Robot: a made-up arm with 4 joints.
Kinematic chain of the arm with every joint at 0, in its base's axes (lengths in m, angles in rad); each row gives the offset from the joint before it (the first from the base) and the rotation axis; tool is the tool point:
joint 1: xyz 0 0 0.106 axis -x
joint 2: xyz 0 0.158 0.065 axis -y
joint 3: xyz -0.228 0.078 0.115 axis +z
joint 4: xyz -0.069 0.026 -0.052 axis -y
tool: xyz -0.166 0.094 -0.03
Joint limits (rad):
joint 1: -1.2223..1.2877
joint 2: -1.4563..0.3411
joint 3: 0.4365..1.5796
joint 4: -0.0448..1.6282
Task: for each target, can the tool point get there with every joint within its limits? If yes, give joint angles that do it. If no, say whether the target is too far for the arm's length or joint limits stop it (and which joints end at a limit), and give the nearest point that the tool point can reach.
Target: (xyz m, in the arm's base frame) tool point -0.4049 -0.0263 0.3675
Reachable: yes | joints -0.8889 -0.4910 0.9347 0.8901
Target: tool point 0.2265 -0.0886 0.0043
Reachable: no: joint limits stop it (at a limit: joint 1, joint 2, joint 3, joint 4) | nearest point 0.0007 -0.3888 0.2460 | short by 0.447 m
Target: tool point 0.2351 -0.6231 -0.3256
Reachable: no: too far | nearest point 0.0007 -0.3888 0.2460 | short by 0.661 m
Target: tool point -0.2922 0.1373 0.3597
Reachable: yes | joints 0.3714 -0.7246 1.4860 0.3911
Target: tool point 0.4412 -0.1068 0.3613
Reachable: no: joint limits stop it (at a limit: joint 2, joint 3, joint 4) | nearest point 0.0007 -0.1595 0.4873 | short by 0.461 m
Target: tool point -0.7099 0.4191 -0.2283
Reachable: no: too far | nearest point -0.4676 0.2852 -0.0661 | short by 0.321 m
